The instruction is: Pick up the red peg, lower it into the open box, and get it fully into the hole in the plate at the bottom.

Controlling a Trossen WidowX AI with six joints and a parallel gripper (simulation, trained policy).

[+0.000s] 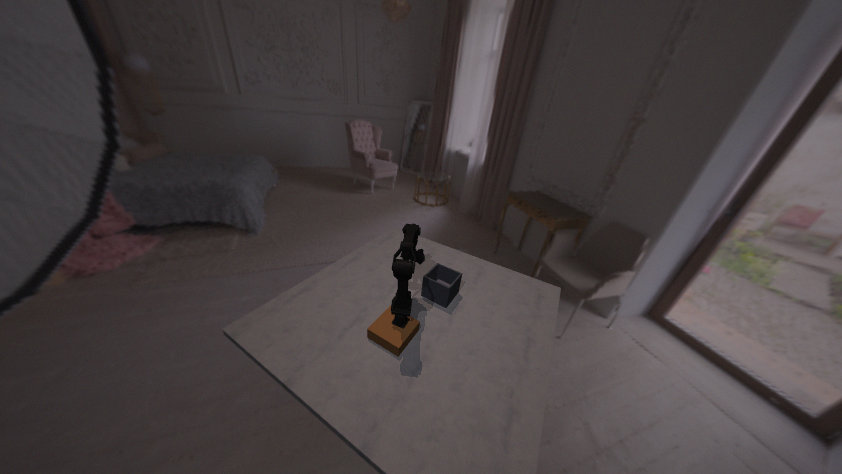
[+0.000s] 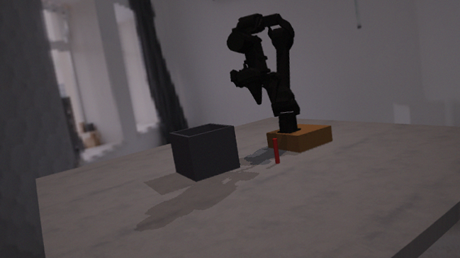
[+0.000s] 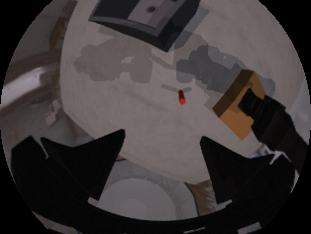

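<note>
The red peg is 15 cm below my gripper tip, 2 cm behind it and 1 cm to the right of it. From my gripper tip the other things lie so: pale plate: 19 cm to the right, 15 cm below, 13 cm ahead.
</note>
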